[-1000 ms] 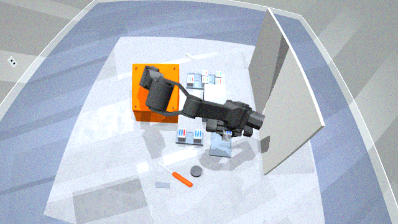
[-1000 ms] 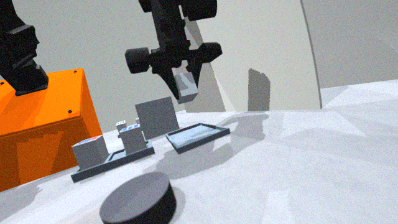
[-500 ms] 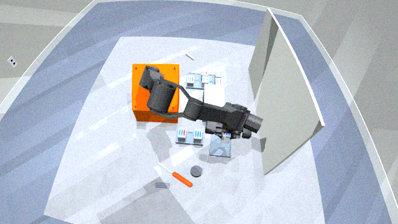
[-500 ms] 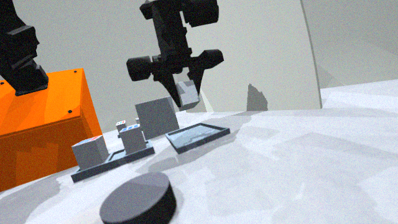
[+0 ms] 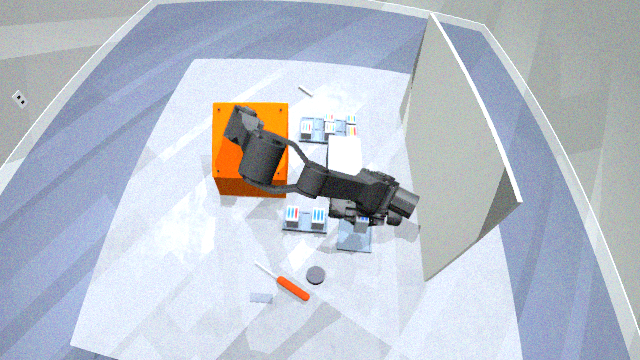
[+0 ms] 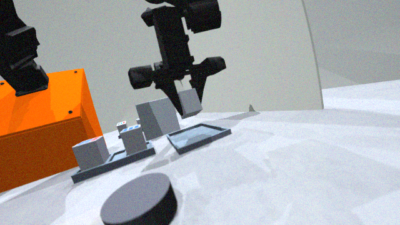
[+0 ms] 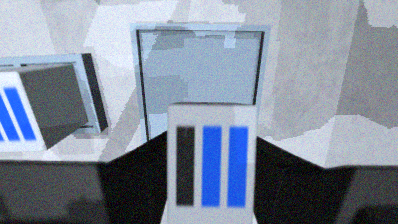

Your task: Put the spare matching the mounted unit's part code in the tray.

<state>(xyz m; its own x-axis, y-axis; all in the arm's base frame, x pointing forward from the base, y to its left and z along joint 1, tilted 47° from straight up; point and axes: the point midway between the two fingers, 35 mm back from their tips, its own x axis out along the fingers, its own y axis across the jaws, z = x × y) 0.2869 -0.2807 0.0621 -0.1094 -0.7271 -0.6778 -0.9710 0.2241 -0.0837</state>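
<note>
My gripper tip is now 5 cm above the shallow tray. Also, from my gripper tip: dark puck 13 cm behind, 13 cm to the right, 4 cm below; then rack 15 cm behind, 4 cm to the left, 4 cm below; then grey spare block 3 cm above.
</note>
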